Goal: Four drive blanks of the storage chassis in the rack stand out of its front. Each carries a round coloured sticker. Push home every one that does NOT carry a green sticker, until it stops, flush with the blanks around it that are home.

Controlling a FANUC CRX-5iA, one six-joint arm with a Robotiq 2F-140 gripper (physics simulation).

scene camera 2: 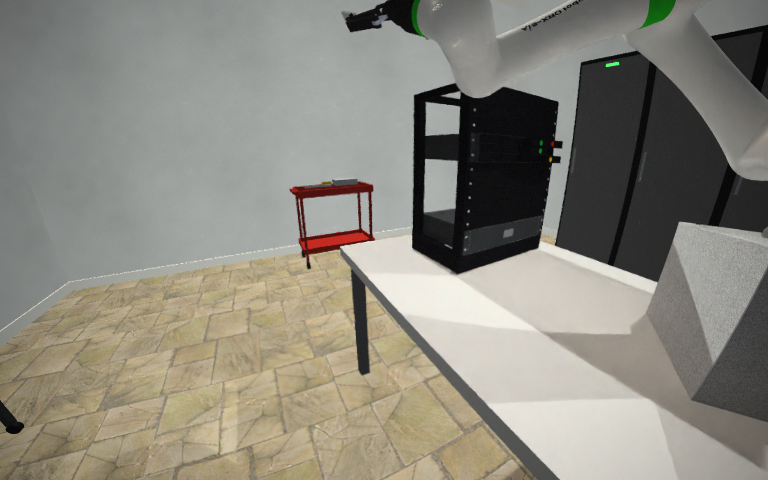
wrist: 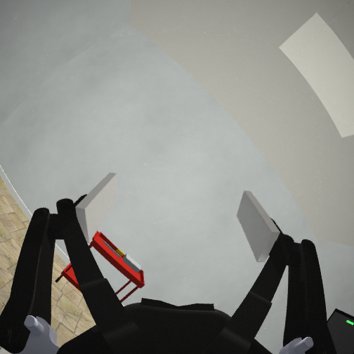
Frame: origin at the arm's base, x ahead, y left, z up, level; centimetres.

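Seen in the pictures: gripper, fingertip midpoint: [scene camera 2: 364,2].
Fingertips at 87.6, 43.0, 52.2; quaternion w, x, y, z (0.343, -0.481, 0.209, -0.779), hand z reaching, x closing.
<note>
A point is followed by its place in that frame, as x, y, z.
The black rack [scene camera 2: 419,175] @(98.7, 13.1, 2.8) stands on the table, with the dark storage chassis [scene camera 2: 504,148] @(70.0, 1.4, 13.7) in its upper half. Near the chassis's right end show a red sticker [scene camera 2: 552,144] @(63.5, -21.9, 16.2), a yellow sticker [scene camera 2: 550,159] @(63.5, -21.7, 10.7) lower down, an upper green sticker [scene camera 2: 540,142] @(64.7, -13.8, 16.5) and a lower green sticker [scene camera 2: 540,151] @(64.5, -14.2, 13.3). Dark blank ends jut past the rack's right edge beside the red and yellow stickers. How far the green-stickered blanks stand out is too small to tell. My gripper [scene camera 2: 347,21] [wrist: 179,195] is open and empty, high up and left of the rack. The rack does not show in the wrist view.
The white table [scene camera 2: 419,283] @(77.8, 30.8, -29.4) carries the rack and a grey block [scene camera 2: 713,294] @(12.5, 13.3, -10.7) at the right. A red cart [scene camera 2: 334,191] [wrist: 118,260] stands by the wall behind. Dark cabinets [scene camera 2: 606,158] stand right of the rack. My arm [scene camera 2: 475,50] @(53.6, 41.2, 30.4) passes above and in front of the rack's top.
</note>
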